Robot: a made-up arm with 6 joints.
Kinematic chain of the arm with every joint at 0, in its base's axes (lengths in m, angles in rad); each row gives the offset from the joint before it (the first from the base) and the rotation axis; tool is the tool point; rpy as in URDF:
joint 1: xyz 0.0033 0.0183 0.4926 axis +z
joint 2: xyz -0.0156 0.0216 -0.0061 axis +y
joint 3: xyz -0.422 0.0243 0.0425 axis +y
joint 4: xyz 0.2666 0.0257 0.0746 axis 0.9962 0 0.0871
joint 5: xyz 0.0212 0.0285 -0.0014 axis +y
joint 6: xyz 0.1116 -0.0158 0.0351 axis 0.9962 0 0.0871
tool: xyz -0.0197 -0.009 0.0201 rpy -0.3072 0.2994 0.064
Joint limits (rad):
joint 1: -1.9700..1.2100
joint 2: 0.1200..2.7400
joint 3: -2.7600..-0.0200
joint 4: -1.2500..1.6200
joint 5: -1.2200..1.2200
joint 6: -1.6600..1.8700
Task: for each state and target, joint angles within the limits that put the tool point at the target. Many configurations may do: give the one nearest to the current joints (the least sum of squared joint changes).
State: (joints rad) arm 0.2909 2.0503 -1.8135 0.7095 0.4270 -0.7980
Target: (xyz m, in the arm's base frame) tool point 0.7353 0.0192 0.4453
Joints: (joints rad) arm -0.1150 2.6476 -1.8635 0.7219 0.3806 -0.7875
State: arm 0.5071 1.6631 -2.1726 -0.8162 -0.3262 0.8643
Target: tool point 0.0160 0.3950 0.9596
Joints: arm 1.2014 1.4613 -1.2523 -1.0233 -0.4325 0.8325
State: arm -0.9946 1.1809 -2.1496 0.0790 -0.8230 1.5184
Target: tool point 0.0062 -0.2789 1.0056
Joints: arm -1.6753 1.3696 -1.2129 0.3716 -0.8184 1.5032
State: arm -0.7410 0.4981 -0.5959 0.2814 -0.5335 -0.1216
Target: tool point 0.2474 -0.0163 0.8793
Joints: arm -0.4231 1.1564 -0.6883 0.1268 -0.4387 -0.1658
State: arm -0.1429 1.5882 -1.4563 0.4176 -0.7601 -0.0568
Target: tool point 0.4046 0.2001 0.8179
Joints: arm 0.3316 1.7074 -0.9950 0.3737 -0.7131 -0.0561
